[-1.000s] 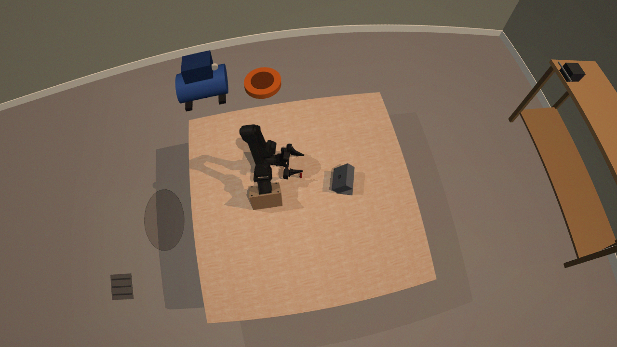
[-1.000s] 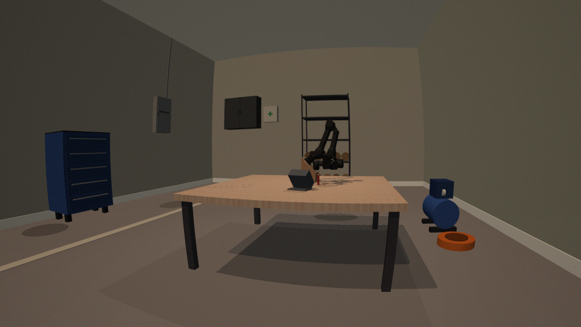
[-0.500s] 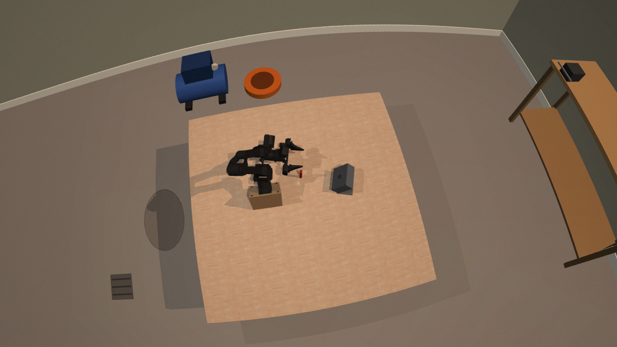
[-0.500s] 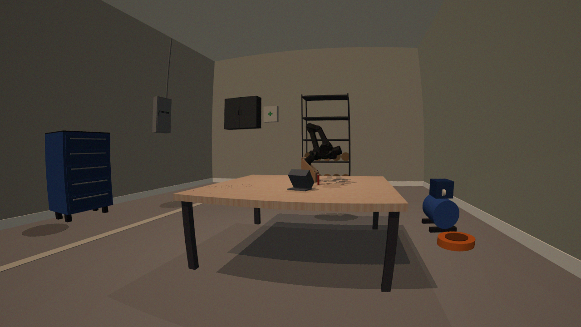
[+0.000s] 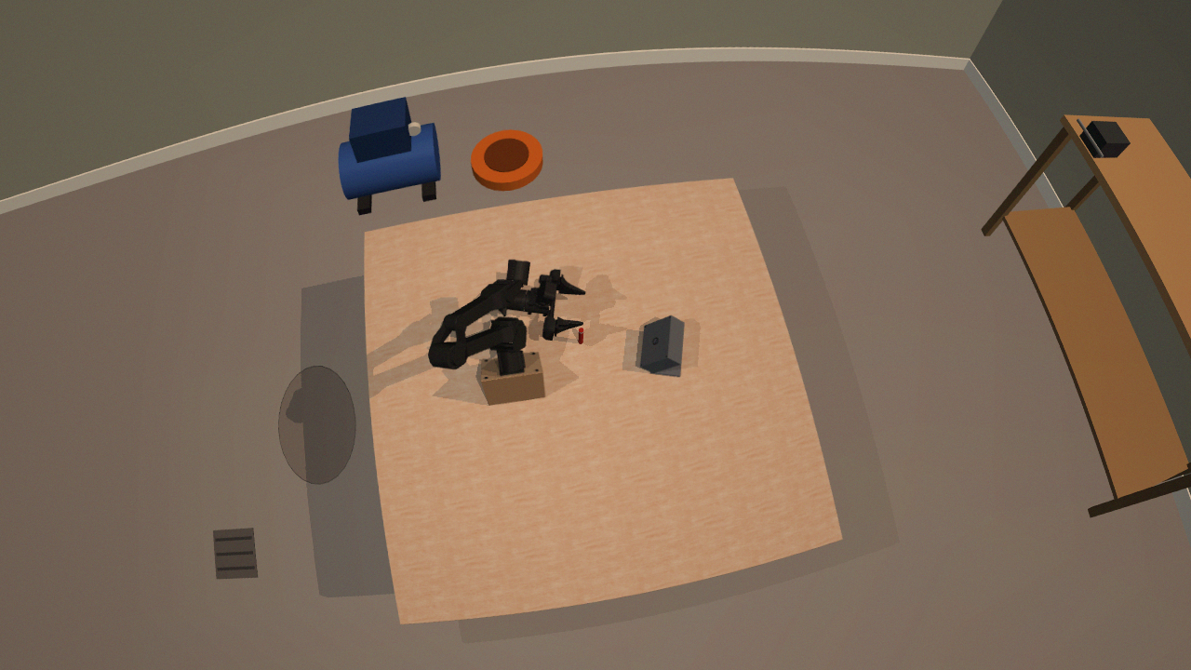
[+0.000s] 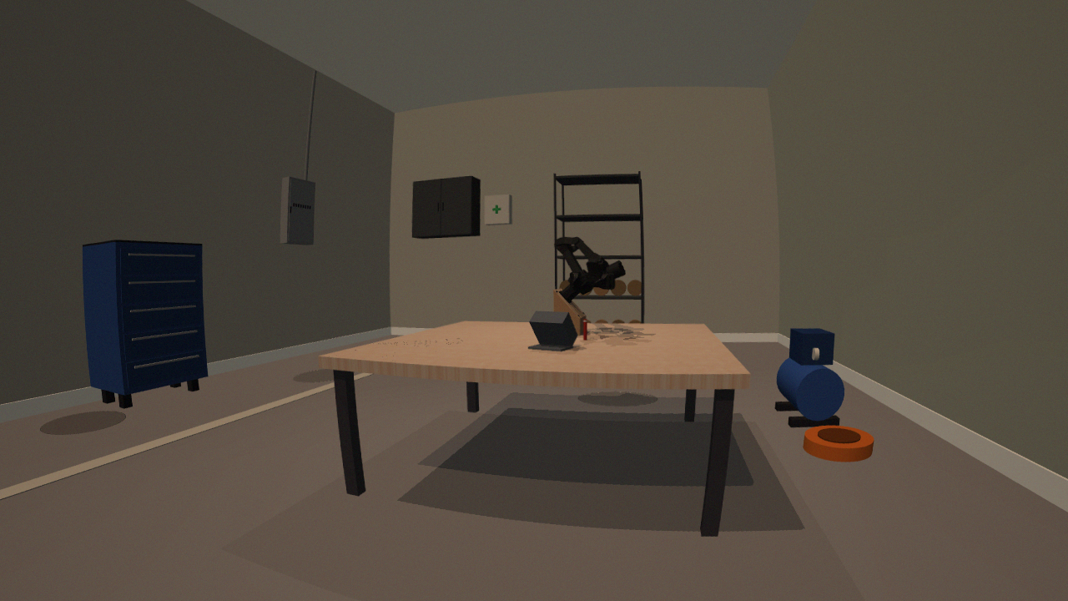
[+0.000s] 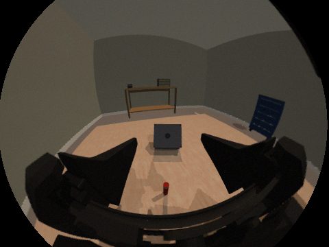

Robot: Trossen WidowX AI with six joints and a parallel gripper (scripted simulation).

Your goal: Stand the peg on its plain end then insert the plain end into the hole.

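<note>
Right now the red peg is 16 cm below my gripper tip and 1 cm behind it. From my gripper tip the other things lie so: dark grey sloped panel 21 cm ahead, 15 cm below, 7 cm to the right.
</note>
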